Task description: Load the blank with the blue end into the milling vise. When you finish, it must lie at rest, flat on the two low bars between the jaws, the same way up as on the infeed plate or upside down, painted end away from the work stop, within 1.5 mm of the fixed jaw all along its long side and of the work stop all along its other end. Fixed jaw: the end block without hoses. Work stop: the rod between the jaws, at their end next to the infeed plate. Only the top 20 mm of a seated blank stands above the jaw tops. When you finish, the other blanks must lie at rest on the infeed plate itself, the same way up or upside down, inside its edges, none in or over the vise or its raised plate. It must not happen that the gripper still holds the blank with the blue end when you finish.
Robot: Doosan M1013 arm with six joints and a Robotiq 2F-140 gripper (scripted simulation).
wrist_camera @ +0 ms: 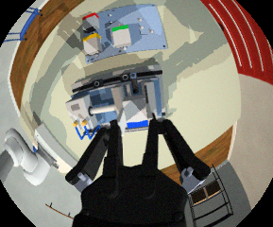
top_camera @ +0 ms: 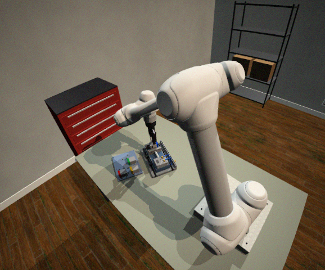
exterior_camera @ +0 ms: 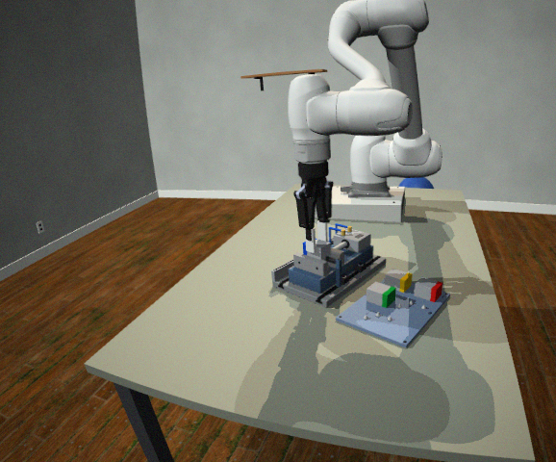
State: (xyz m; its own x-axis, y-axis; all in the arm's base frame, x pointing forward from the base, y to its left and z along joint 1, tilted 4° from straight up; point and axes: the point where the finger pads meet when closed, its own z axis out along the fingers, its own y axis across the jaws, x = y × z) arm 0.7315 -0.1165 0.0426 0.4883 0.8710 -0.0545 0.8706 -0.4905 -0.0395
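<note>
Now: the blue-ended blank 3 cm below my hand. Round my hand: green-ended blank (9 cm ahead, 18 cm to the left, 11 cm below); yellow-ended blank (1 cm ahead, 22 cm to the left, 11 cm below); infeed plate (11 cm ahead, 22 cm to the left, 14 cm below).
</note>
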